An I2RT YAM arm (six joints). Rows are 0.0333 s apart.
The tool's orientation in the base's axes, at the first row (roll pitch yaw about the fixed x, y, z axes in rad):
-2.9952, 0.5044, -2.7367
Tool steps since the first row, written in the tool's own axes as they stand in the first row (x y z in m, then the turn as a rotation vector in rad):
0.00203, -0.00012, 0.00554, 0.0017, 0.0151, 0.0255
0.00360, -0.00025, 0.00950, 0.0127, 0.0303, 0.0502
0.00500, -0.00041, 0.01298, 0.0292, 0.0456, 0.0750
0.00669, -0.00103, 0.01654, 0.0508, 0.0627, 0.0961
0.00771, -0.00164, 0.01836, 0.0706, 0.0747, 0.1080
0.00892, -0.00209, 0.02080, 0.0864, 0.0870, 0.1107
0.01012, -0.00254, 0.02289, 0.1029, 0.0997, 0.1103
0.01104, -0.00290, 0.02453, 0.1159, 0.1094, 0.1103
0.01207, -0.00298, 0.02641, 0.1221, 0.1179, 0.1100
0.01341, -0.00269, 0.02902, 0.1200, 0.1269, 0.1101
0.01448, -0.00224, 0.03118, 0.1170, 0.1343, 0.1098
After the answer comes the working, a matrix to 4 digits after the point.
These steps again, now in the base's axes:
0.00116, -0.00051, -0.00576, 0.0064, 0.0149, -0.0248
0.00191, -0.00096, -0.00994, 0.0049, 0.0267, -0.0535
0.00256, -0.00140, -0.01361, -0.0010, 0.0367, -0.0849
0.00317, -0.00237, -0.01743, -0.0135, 0.0465, -0.1158
0.00345, -0.00320, -0.01942, -0.0274, 0.0515, -0.1372
0.00384, -0.00391, -0.02206, -0.0428, 0.0577, -0.1487
0.00406, -0.00463, -0.02439, -0.0604, 0.0639, -0.1580
0.00425, -0.00519, -0.02621, -0.0740, 0.0685, -0.1655
0.00438, -0.00552, -0.02833, -0.0819, 0.0743, -0.1693
0.00450, -0.00557, -0.03127, -0.0831, 0.0835, -0.1696
0.00457, -0.00540, -0.03372, -0.0832, 0.0915, -0.1688

The tool's axes in the first row as the columns of a matrix, in the base's axes (rounded; the answer above uses it unrounded):
-0.8047, -0.3249, 0.4969
-0.3449, 0.9371, 0.0543
-0.4833, -0.1277, -0.8661

